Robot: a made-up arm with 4 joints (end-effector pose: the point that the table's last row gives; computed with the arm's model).
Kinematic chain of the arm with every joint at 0, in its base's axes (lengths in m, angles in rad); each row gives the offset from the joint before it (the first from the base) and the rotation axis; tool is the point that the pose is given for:
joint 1: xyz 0 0 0.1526 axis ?
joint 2: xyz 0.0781 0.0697 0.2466 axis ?
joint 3: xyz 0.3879 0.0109 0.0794 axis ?
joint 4: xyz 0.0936 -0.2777 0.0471 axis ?
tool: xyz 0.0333 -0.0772 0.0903
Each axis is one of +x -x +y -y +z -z.
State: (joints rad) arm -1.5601 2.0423 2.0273 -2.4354
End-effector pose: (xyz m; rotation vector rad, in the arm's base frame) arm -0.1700 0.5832 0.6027 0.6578 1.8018 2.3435
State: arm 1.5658 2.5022 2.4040 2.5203
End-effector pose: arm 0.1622 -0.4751 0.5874 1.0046 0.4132 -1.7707
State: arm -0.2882 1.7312 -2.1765 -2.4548
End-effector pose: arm 0.2933 0.2149 0.6218 1.0824 -1.0104 0.1103
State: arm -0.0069 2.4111 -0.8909 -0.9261
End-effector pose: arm 0.3886 0.4630 0.4724 -1.6772 -1.2673 0.5341
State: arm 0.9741 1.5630 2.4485 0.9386
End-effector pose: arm 0.1766 -0.3863 0.6837 1.1218 1.5973 -1.8347
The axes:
joint 1: -z
joint 2: -x
joint 3: +y
joint 4: +z

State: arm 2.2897 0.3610 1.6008 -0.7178
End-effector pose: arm -0.5858 -0.2864 0.5286 -1.2277 -1.7541 2.0671
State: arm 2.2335 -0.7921 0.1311 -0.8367
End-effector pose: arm -0.5853 -0.2308 0.3009 1.0112 -0.6098 -2.7853
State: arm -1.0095 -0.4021 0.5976 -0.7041
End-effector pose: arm 0.5821 0.3432 0.4052 -0.1914 0.6854 0.4126
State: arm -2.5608 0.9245 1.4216 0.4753
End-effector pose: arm -0.4304 0.4841 0.6205 -1.7679 0.0060 1.7346
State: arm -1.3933 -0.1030 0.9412 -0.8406
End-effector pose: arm 0.3867 0.5518 0.4765 -0.8149 0.5050 0.5589
